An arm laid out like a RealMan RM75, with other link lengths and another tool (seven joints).
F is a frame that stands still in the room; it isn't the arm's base.
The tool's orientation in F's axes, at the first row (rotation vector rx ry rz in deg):
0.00 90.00 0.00
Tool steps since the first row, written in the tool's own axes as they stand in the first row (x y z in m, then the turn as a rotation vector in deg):
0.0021 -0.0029 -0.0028 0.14 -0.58 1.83
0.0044 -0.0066 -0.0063 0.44 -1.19 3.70
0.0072 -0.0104 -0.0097 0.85 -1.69 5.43
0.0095 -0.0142 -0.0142 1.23 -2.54 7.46
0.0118 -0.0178 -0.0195 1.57 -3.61 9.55
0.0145 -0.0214 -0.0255 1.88 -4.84 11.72
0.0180 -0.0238 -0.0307 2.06 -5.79 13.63
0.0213 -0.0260 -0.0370 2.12 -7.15 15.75
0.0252 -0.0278 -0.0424 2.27 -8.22 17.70
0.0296 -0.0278 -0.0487 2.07 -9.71 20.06
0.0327 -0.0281 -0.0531 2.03 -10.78 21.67
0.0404 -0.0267 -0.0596 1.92 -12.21 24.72
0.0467 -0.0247 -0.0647 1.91 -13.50 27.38
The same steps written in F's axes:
-0.0028 -0.0029 -0.0021 1.83 -0.58 -0.14
-0.0063 -0.0066 -0.0044 3.70 -1.19 -0.44
-0.0097 -0.0104 -0.0072 5.43 -1.69 -0.85
-0.0142 -0.0142 -0.0095 7.46 -2.54 -1.23
-0.0195 -0.0178 -0.0118 9.55 -3.61 -1.57
-0.0255 -0.0214 -0.0145 11.72 -4.84 -1.88
-0.0307 -0.0238 -0.0180 13.63 -5.79 -2.06
-0.0370 -0.0260 -0.0213 15.75 -7.15 -2.12
-0.0424 -0.0278 -0.0252 17.70 -8.22 -2.27
-0.0487 -0.0278 -0.0296 20.06 -9.71 -2.07
-0.0531 -0.0281 -0.0327 21.67 -10.78 -2.03
-0.0596 -0.0267 -0.0404 24.72 -12.21 -1.92
-0.0647 -0.0247 -0.0467 27.38 -13.50 -1.91

